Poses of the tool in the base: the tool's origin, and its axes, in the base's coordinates. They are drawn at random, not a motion.
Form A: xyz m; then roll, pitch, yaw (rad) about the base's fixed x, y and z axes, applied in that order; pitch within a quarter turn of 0, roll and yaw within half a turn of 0.
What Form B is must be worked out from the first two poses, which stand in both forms.
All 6 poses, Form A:
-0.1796, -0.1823, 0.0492, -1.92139, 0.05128, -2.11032
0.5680, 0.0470, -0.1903, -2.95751, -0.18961, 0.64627
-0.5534, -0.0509, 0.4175, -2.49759, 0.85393, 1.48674
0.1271, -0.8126, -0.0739, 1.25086, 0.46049, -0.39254
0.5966, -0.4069, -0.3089, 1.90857, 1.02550, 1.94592
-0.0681, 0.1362, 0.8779, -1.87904, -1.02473, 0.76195
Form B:
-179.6, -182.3, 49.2, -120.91, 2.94, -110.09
568.0, 47.0, -190.3, 37.03, -10.86, -169.45
-553.4, -50.9, 417.5, 85.18, 48.93, -143.10
127.1, -812.6, -73.9, -22.49, 26.38, 71.67
596.6, -406.9, -308.9, 111.49, 58.76, 109.35
-68.1, 136.2, 877.9, 43.66, -58.71, -107.66

